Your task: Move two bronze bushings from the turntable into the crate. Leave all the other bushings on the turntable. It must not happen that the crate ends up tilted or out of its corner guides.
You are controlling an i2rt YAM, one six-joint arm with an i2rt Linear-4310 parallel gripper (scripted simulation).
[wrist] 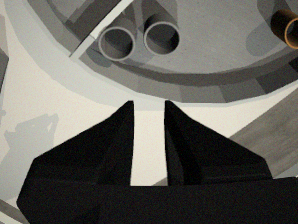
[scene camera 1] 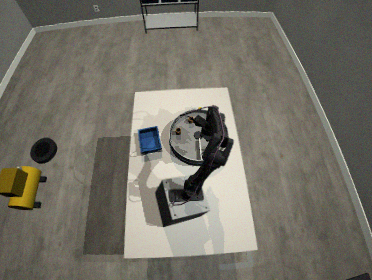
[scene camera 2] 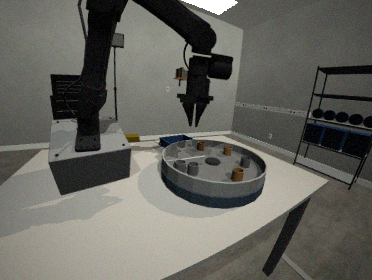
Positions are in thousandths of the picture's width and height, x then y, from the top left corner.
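Note:
I can see my gripper (scene camera 2: 520, 452), and the wrist view (wrist: 502, 493) gives me another sight of the gripper. A round grey turntable (scene camera 2: 574, 609) is visible to me too; I find the turntable again in the wrist view (wrist: 727, 221) and also in scene camera 1 (scene camera 1: 504, 512).

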